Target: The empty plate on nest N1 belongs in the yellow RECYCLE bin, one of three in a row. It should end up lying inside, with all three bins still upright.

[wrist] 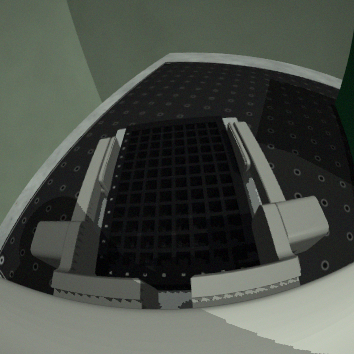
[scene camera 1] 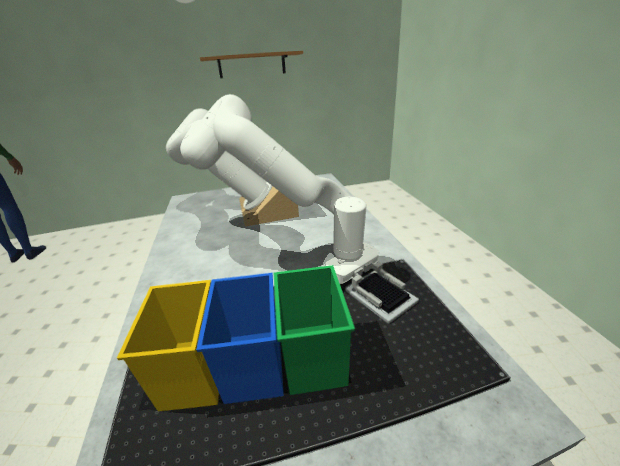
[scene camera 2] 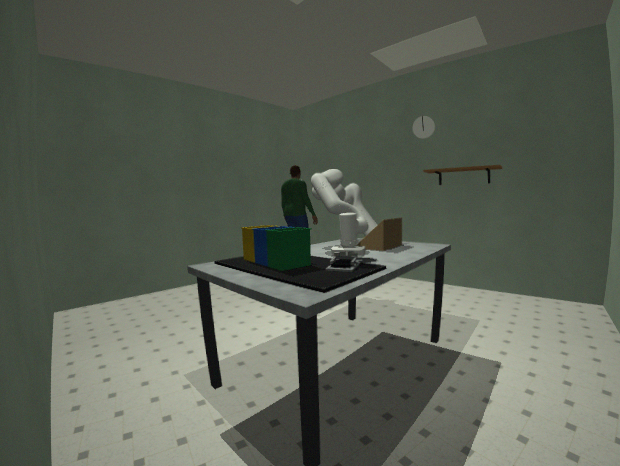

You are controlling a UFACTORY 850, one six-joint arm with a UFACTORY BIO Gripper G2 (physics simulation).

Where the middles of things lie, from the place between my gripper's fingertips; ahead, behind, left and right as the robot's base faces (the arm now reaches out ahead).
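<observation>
Black plate (scene camera 1: 391,296): from my hand, 4 cm behind, 1 cm to the right of it, 1 cm below. Blue bin (scene camera 1: 238,338): 38 cm to the right of my hand, 2 cm ahead of it, 6 cm above. Yellow bin (scene camera 1: 160,350): 51 cm to the right of my hand, 6 cm above, 2 cm behind. Green bin (scene camera 1: 314,326): 5 cm ahead of my hand, 6 cm above, 26 cm to the right of it.
</observation>
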